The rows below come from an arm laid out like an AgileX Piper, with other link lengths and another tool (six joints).
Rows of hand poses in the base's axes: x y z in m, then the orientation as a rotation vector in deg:
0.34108 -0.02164 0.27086 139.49 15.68 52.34
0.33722 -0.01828 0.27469 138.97 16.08 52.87
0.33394 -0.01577 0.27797 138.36 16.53 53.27
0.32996 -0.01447 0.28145 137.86 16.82 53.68
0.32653 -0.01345 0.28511 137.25 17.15 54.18
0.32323 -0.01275 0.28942 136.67 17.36 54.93
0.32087 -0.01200 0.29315 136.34 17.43 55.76
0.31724 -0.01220 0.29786 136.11 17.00 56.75
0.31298 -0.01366 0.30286 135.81 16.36 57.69
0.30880 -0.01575 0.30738 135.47 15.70 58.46
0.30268 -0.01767 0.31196 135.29 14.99 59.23
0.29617 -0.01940 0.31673 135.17 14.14 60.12
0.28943 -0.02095 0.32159 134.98 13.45 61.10
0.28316 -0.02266 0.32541 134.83 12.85 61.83
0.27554 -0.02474 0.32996 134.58 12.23 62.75
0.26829 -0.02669 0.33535 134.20 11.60 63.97
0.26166 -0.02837 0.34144 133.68 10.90 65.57
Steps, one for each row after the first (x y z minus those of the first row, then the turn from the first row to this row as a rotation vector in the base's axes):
-0.00386 0.00336 0.00383 -0.35 -0.43 0.33
-0.00714 0.00587 0.00711 -0.83 -0.79 0.65
-0.01112 0.00717 0.01059 -1.19 -1.16 0.88
-0.01455 0.00819 0.01425 -1.61 -1.61 1.15
-0.01785 0.00889 0.01856 -1.89 -2.24 1.41
-0.02021 0.00964 0.02229 -1.90 -2.86 1.65
-0.02384 0.00944 0.02700 -1.68 -3.65 1.60
-0.02810 0.00798 0.03200 -1.49 -4.48 1.39
-0.03228 0.00589 0.03652 -1.40 -5.21 1.10
-0.03840 0.00397 0.04110 -1.15 -5.91 0.80
-0.04491 0.00224 0.04587 -0.77 -6.68 0.46
-0.05165 0.00069 0.05073 -0.43 -7.49 0.25
-0.05792 -0.00102 0.05455 -0.17 -8.12 0.04
-0.06554 -0.00310 0.05910 0.08 -8.91 -0.15
-0.07279 -0.00505 0.06449 0.35 -9.92 -0.27
-0.07942 -0.00673 0.07058 0.68 -11.24 -0.34

